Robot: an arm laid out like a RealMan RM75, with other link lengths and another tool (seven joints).
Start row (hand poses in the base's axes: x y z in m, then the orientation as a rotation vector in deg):
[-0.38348 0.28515 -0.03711 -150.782 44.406 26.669]
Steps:
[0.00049 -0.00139 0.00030 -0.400 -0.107 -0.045]
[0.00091 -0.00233 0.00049 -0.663 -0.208 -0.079]
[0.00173 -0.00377 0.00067 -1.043 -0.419 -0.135]
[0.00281 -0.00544 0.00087 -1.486 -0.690 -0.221]
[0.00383 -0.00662 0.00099 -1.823 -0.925 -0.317]
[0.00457 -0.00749 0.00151 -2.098 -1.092 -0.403]
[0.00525 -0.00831 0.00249 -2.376 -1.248 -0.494]
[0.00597 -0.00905 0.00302 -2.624 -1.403 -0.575]
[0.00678 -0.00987 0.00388 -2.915 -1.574 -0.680]
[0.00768 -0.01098 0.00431 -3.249 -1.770 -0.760]
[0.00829 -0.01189 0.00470 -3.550 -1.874 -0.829]
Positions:
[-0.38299 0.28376 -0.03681 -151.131 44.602 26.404]
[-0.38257 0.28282 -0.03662 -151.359 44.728 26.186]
[-0.38175 0.28138 -0.03644 -151.687 44.897 25.781]
[-0.38067 0.27971 -0.03624 -152.058 45.113 25.266]
[-0.37965 0.27853 -0.03612 -152.323 45.308 24.826]
[-0.37891 0.27766 -0.03560 -152.535 45.485 24.498]
[-0.37823 0.27684 -0.03462 -152.746 45.672 24.181]
[-0.37751 0.27610 -0.03409 -152.934 45.835 23.877]
[-0.37670 0.27528 -0.03323 -153.148 46.041 23.530]
[-0.37580 0.27417 -0.03280 -153.414 46.226 23.143]
[-0.37519 0.27326 -0.03241 -153.654 46.413 22.894]

